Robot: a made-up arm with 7 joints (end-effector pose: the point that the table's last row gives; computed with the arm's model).
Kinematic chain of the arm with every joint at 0, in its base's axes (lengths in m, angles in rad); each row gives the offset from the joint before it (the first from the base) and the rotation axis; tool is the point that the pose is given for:
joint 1: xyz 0 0.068 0 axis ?
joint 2: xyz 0 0.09 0 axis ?
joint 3: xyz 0 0 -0.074 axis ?
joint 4: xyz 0 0 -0.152 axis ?
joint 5: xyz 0 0 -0.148 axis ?
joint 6: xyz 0 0 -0.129 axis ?
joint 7: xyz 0 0 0 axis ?
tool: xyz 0 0 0
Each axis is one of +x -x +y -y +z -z.
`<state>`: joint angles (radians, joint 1 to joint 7).
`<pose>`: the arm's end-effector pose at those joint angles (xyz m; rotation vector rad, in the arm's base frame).
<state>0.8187 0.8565 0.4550 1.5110 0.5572 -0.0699 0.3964</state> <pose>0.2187 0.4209 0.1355 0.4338 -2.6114 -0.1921</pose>
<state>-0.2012 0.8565 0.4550 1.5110 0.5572 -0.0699 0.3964</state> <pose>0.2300 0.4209 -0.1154 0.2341 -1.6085 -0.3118</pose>
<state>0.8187 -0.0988 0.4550 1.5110 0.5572 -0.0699 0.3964</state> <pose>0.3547 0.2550 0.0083 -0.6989 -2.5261 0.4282</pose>
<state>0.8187 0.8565 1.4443 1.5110 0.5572 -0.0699 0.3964</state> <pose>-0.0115 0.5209 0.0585 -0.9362 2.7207 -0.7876</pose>
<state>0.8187 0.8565 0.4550 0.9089 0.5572 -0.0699 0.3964</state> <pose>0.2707 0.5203 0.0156 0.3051 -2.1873 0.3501</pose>
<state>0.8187 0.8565 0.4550 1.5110 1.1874 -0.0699 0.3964</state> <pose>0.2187 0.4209 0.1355 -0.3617 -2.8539 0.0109</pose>
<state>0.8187 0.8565 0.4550 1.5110 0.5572 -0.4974 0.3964</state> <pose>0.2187 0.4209 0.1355 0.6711 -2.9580 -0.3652</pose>
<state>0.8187 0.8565 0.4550 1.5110 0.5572 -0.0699 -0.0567</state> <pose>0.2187 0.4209 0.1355 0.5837 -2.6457 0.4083</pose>
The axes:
joint 1: -y
joint 2: +x
joint 3: +z
joint 4: -y
joint 5: +z
joint 6: +y
joint 7: -x

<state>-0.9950 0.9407 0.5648 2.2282 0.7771 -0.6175 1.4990</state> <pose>0.1523 0.2730 -0.1219 -1.0459 -1.3115 -1.8004</pose>
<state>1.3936 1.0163 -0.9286 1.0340 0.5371 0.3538 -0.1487</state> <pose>0.3752 0.3702 0.0777 0.8661 -1.5133 -0.1456</pose>
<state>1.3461 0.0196 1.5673 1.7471 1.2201 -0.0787 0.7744</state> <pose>0.1679 0.4341 -0.0374 0.2119 2.0019 -0.7172</pose>
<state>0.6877 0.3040 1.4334 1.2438 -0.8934 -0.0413 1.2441</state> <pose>0.1692 0.5002 -0.1493 0.2799 -1.3376 0.0415</pose>
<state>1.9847 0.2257 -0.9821 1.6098 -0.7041 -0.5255 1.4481</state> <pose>0.1774 -0.0182 0.2458 -1.7110 0.5014 2.3007</pose>
